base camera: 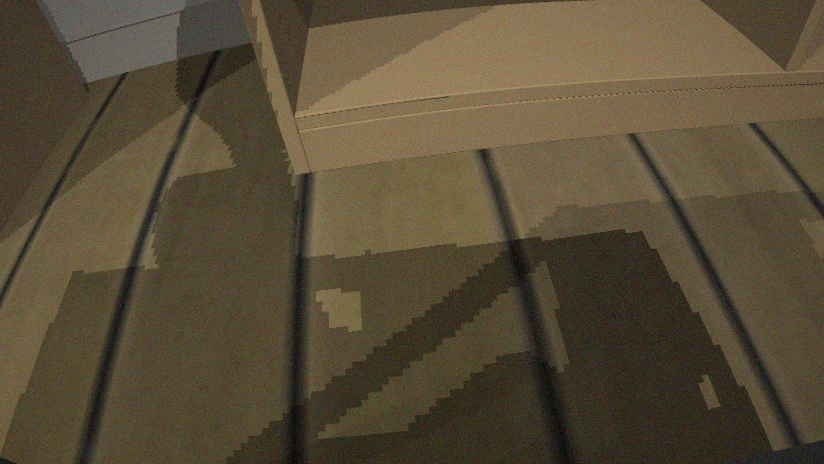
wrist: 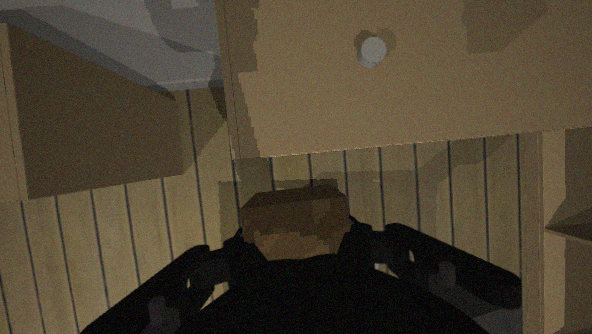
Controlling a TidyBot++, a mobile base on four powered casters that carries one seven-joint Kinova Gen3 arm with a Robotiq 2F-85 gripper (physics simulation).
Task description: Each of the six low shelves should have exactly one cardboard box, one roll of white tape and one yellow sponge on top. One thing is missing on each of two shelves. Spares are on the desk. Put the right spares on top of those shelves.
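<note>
My gripper (wrist: 296,226) is shut on a brown cardboard box (wrist: 296,222) and holds it above the floor, in front of a low shelf's front edge in the wrist view. The top of that low shelf (wrist: 310,105) fills the upper right of the wrist view, and a white roll of tape (wrist: 373,50) stands on it. No sponge shows on the visible part of this top. In the base camera view the lower front of a low shelf (base camera: 449,129) shows at the top, and the gripper does not show.
Another wooden unit (wrist: 95,120) stands at the left in the wrist view, with a gap between it and the shelf. A further wooden unit (wrist: 554,280) stands at the right edge. A grey wall (wrist: 125,45) (base camera: 132,28) is behind. Shadows lie on the plank floor (base camera: 397,201).
</note>
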